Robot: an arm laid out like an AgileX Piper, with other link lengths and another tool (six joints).
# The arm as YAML. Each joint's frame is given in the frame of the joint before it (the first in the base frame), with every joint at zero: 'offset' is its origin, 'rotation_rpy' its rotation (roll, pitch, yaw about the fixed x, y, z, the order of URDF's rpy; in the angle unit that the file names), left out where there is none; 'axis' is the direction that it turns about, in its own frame. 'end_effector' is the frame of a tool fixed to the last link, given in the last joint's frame.
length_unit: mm
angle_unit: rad
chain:
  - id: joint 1
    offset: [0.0, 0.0, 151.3]
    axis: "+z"
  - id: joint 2
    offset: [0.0, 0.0, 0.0]
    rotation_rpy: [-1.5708, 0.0, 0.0]
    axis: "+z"
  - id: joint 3
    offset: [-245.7, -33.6, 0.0]
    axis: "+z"
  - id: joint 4
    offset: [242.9, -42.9, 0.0]
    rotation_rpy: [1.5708, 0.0, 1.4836]
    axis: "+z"
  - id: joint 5
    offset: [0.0, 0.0, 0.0]
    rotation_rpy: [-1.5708, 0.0, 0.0]
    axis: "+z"
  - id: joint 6
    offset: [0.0, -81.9, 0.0]
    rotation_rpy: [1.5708, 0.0, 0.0]
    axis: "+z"
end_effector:
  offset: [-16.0, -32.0, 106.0]
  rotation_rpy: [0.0, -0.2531, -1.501]
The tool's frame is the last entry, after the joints.
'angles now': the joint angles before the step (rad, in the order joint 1, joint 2, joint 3, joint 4, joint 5, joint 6). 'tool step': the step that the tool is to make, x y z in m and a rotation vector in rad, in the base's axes. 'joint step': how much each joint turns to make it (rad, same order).
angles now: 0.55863, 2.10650, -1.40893, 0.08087, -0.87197, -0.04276
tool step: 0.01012, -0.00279, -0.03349, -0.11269, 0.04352, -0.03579
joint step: -0.01465, 0.05334, -0.00058, 0.00964, 0.03805, -0.08497
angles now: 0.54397, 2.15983, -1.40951, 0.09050, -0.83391, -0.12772
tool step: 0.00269, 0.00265, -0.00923, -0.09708, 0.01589, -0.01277
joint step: -0.00045, 0.00661, -0.00761, 0.00791, 0.05932, -0.08555
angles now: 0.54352, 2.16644, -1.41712, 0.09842, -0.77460, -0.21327
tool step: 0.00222, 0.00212, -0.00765, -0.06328, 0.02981, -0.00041
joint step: -0.00176, 0.00002, -0.00682, -0.00001, 0.06247, -0.04278
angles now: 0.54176, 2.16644, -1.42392, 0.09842, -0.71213, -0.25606
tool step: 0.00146, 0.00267, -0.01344, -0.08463, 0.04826, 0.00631
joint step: -0.00217, -0.00001, -0.00215, -0.00442, 0.08457, -0.04924
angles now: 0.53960, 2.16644, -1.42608, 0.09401, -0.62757, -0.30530
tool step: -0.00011, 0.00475, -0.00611, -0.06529, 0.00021, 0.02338
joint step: -0.00298, 0.00732, -0.00471, -0.03849, 0.02997, -0.02683
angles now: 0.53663, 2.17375, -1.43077, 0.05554, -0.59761, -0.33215
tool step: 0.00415, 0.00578, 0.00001, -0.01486, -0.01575, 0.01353
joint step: 0.00001, 0.02533, -0.03752, -0.02165, 0.00616, -0.00376
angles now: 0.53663, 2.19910, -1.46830, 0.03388, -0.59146, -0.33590
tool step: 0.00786, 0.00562, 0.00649, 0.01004, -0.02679, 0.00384
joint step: 0.00000, 0.03347, -0.06601, -0.00636, 0.00439, 0.00000
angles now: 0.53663, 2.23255, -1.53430, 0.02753, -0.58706, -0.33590
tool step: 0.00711, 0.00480, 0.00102, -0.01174, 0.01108, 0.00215
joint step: 0.00000, 0.02254, -0.05897, -0.00156, 0.05191, -0.00391
